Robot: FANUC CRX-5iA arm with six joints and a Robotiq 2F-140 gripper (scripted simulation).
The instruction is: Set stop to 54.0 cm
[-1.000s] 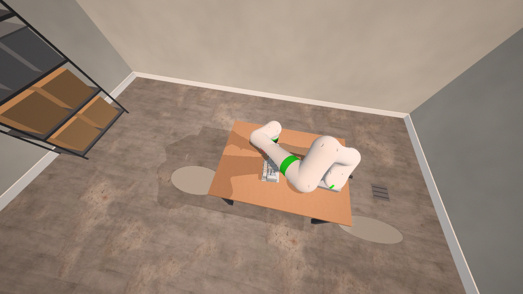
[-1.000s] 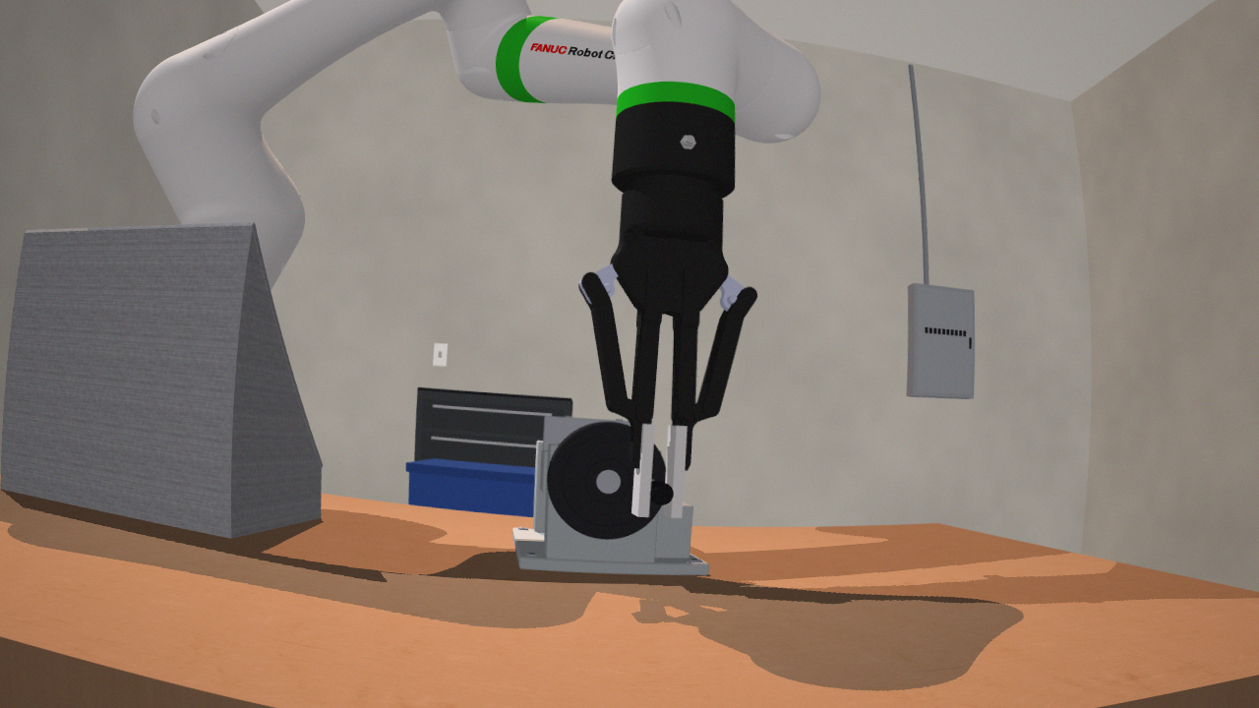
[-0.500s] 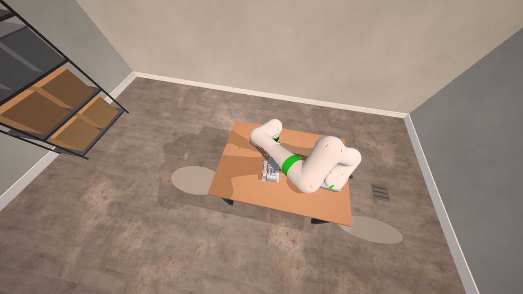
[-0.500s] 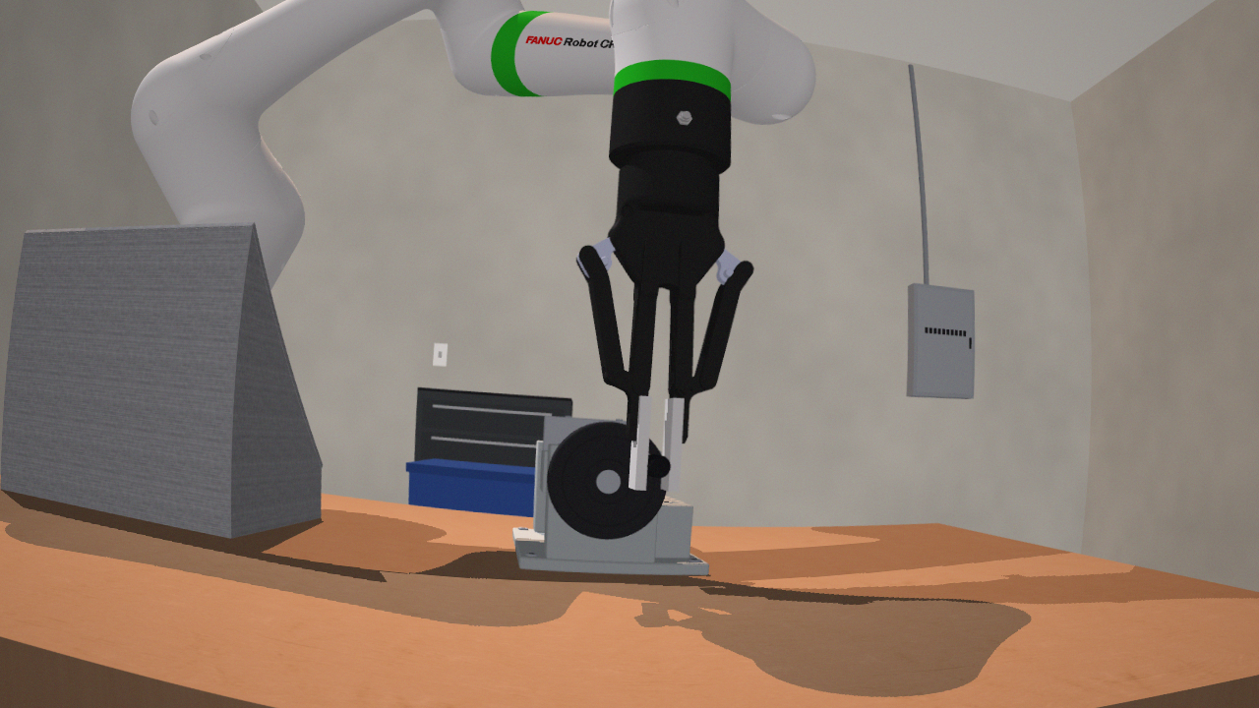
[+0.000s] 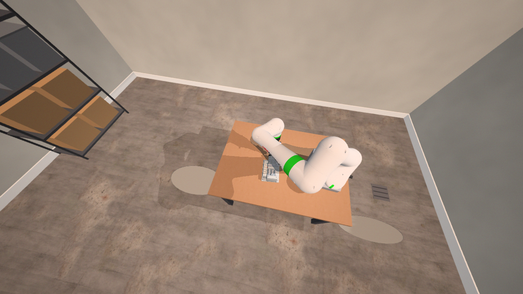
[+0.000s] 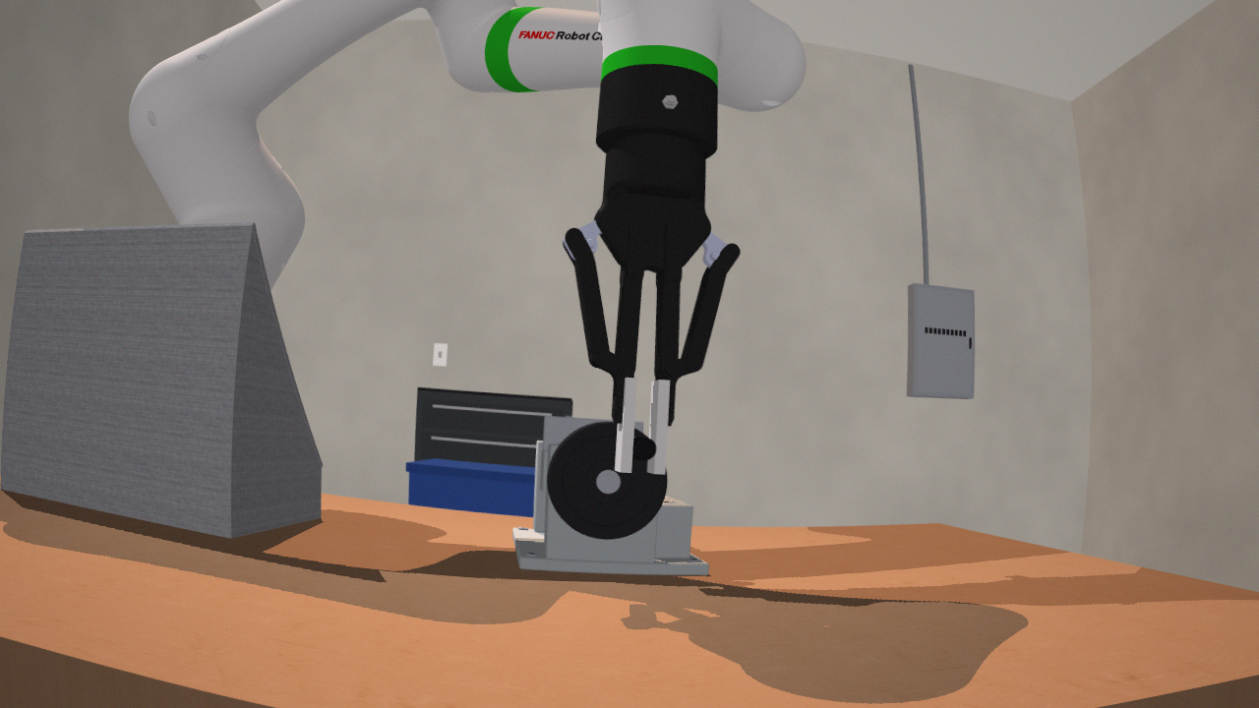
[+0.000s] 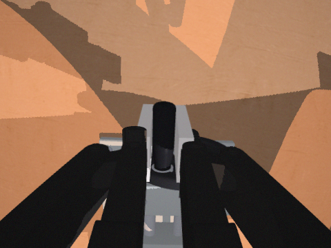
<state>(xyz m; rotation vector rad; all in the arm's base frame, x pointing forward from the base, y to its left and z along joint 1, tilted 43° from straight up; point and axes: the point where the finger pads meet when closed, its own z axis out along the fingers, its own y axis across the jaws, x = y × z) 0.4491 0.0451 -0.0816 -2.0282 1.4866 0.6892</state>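
The sliding stop block is 130 mm to the left of my hand, 40 mm behind it and 30 mm below it. The rest, counted from my hand: black handwheel: 20 mm to the left, 20 mm below, 10 mm behind; black crank knob: 20 mm below.
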